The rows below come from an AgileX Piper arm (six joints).
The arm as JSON. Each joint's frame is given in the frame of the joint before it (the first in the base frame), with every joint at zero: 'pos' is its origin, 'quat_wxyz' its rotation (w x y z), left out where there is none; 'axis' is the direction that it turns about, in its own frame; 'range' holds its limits. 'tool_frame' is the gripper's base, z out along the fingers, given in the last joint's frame.
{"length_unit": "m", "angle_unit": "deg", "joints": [
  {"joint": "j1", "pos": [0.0, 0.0, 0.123], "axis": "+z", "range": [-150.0, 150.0]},
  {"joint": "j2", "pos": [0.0, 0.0, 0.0], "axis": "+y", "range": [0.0, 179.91]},
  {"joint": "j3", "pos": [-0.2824, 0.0, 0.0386], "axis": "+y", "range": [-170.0, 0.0]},
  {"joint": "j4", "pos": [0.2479, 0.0, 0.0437], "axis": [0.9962, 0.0, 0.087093], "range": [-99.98, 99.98]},
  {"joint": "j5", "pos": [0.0, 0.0, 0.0], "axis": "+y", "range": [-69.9, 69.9]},
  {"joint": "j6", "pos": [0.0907, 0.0, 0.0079], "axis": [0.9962, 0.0, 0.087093], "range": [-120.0, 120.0]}
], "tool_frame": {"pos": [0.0, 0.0, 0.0], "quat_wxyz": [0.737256, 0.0, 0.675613, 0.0]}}
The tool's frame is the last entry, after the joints.
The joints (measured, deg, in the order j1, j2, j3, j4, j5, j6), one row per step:
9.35, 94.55, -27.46, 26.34, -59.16, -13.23
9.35, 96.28, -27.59, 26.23, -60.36, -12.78
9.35, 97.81, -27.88, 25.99, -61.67, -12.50
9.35, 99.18, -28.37, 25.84, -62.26, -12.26
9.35, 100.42, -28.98, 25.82, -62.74, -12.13
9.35, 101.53, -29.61, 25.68, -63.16, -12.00
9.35, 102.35, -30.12, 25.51, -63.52, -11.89
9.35, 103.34, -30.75, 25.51, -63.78, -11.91
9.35, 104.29, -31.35, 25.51, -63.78, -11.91
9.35, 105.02, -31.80, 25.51, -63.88, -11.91
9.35, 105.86, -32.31, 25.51, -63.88, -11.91
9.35, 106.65, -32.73, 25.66, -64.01, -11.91
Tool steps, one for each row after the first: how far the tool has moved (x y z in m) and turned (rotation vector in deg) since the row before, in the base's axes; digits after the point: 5 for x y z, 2 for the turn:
0.00227, 0.00008, -0.00615, -0.17, 0.33, -0.19
0.00263, 0.00029, -0.00444, -0.35, -0.10, -0.06
0.00310, 0.00051, -0.00415, -0.12, 0.24, 0.01
0.00336, 0.00042, -0.00337, -0.10, 0.13, -0.08
0.00334, 0.00060, -0.00279, -0.11, 0.03, 0.04
0.00264, 0.00054, -0.00186, -0.10, -0.07, 0.09
0.00313, 0.00044, -0.00259, -0.14, 0.11, -0.04
0.00293, 0.00048, -0.00295, -0.06, 0.35, 0.00
0.00219, 0.00033, -0.00219, -0.07, 0.18, -0.02
0.00245, 0.00040, -0.00278, -0.05, 0.33, 0.00
0.00200, 0.00009, -0.00269, -0.04, 0.25, -0.16

